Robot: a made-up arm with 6 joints. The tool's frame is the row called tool. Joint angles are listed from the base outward. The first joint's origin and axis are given. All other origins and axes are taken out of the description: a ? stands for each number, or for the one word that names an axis. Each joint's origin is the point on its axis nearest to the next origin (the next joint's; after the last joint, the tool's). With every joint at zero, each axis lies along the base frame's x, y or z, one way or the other. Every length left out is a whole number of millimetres.
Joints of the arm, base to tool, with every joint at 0 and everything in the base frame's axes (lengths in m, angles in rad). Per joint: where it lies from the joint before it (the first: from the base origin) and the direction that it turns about. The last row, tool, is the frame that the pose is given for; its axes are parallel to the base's.
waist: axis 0 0 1 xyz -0.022 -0.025 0.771
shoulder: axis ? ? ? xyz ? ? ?
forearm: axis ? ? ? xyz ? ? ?
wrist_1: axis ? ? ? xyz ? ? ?
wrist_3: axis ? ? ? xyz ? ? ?
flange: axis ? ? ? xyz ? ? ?
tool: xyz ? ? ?
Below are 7 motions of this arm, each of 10 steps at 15 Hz.
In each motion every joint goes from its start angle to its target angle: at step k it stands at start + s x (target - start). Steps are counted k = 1, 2, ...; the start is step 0. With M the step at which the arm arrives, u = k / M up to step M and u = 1 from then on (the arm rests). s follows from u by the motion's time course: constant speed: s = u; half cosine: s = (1 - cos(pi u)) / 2; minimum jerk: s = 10 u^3 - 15 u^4 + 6 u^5.
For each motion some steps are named. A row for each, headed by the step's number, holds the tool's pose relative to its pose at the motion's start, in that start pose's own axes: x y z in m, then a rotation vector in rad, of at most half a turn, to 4 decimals.
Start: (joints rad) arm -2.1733 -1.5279 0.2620 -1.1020 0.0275 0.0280
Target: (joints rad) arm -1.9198 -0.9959 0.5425 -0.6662 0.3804 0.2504
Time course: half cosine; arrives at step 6
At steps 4, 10:
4: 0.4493 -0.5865 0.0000 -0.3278 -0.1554 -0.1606
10: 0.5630 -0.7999 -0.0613 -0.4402 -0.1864 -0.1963

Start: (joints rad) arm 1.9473 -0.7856 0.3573 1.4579 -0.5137 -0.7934
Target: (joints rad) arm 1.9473 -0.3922 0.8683 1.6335 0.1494 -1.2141
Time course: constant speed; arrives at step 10
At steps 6, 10:
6: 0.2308 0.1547 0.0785 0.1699 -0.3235 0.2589
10: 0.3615 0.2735 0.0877 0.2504 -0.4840 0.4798

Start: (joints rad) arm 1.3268 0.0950 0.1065 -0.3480 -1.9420 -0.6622
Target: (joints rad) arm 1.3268 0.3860 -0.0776 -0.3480 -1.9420 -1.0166
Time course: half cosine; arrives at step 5
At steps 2, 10:
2: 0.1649 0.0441 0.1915 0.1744 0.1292 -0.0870
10: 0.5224 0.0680 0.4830 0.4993 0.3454 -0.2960

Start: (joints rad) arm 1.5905 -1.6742 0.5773 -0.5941 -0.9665 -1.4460
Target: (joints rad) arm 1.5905 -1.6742 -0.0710 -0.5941 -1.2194 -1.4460
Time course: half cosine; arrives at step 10
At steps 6, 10:
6: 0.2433 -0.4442 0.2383 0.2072 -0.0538 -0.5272
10: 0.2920 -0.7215 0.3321 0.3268 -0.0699 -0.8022

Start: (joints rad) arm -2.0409 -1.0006 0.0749 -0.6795 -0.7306 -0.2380
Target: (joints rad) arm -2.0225 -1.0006 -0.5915 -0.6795 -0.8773 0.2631
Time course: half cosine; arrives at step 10
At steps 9, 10:
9: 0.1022 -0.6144 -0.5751 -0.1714 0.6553 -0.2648
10: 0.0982 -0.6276 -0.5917 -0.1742 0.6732 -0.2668

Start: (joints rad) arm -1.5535 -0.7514 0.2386 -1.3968 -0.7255 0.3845
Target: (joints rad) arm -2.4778 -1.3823 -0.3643 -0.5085 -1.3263 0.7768
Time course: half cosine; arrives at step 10
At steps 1, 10:
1: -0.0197 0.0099 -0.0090 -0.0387 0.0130 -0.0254
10: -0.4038 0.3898 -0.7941 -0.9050 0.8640 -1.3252

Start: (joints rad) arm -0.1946 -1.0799 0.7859 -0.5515 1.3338 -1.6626
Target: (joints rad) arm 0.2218 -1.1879 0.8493 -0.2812 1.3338 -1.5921
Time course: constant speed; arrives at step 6
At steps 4, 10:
4: 0.3238 0.2316 0.3380 -0.0621 -0.0768 0.1496
10: 0.4404 0.3720 0.5537 -0.1133 -0.1194 0.2231

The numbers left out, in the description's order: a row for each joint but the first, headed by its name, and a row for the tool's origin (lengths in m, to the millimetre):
shoulder: axis 0 1 0, xyz -0.01 -0.04 0
forearm: axis 0 -1 0, xyz -0.016 0 1.458
wrist_1: axis -1 0 0, xyz 1.298 0 0.002
wrist_3: axis 0 -1 0, xyz 0 -0.286 -0.029
flange: axis -1 0 0, xyz 0.015 0 -0.024
tool: xyz 0 0.027 0.018

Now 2 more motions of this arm.
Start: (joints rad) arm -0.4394 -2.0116 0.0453 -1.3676 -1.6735 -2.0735
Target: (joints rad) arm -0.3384 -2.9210 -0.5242 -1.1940 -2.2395 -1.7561
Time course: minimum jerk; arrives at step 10
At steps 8, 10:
8: -0.0314 -0.9322 0.5981 -0.5360 -0.3104 -0.2988
10: -0.0234 -0.9640 0.6520 -0.5641 -0.3299 -0.3164

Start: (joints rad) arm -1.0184 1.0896 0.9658 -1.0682 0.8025 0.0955
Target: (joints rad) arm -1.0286 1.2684 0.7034 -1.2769 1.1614 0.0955
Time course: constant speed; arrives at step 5
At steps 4, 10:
4: -0.2713 -0.5239 -0.2276 -0.1664 -0.1154 -0.3392
10: -0.3559 -0.6476 -0.2605 -0.2261 -0.1508 -0.4184

